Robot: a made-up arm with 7 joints.
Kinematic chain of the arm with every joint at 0, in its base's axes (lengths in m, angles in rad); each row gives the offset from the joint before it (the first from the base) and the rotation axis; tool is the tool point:
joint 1: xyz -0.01 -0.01 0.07 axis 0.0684 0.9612 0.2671
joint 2: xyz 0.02 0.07 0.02 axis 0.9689 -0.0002 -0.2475
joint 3: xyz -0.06 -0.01 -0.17 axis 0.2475 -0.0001 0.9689
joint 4: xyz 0 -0.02 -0.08 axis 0.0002 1 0
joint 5: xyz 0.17 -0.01 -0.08 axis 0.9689 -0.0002 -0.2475
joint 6: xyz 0.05 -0.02 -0.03 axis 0.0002 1 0
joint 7: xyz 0.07 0 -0.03 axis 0.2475 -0.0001 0.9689
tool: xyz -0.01 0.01 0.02
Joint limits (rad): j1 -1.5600..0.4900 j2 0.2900..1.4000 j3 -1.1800..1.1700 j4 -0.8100..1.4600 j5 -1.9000..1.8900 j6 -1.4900..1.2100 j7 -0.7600..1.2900
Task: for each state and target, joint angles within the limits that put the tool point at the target. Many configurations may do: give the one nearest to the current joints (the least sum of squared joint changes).
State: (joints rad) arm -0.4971 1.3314 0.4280 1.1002 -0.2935 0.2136 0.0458
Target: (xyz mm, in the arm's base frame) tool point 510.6 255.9 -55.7
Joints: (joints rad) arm -1.3097 0.6622 0.3179 1.2202 -0.3302 0.2921 -0.6020
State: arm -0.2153 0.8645 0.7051 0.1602 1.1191 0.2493 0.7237
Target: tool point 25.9 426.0 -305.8
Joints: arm 0.0695 0.5937 0.6638 0.7479 1.0717 0.2709 0.7847
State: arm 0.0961 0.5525 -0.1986 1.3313 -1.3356 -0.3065 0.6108
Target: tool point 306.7 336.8 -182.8
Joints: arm -0.3857 0.8530 0.0135 0.6234 -1.3334 -0.4919 0.6493
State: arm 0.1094 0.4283 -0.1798 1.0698 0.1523 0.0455 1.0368
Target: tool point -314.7 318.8 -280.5
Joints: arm 0.4900 0.6619 -0.2451 1.3424 0.1151 -0.5156 0.9200
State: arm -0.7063 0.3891 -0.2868 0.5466 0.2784 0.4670 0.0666
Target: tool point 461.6 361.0 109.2
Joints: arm -1.3570 1.0232 -0.1024 0.9053 0.2818 0.4366 -0.0808
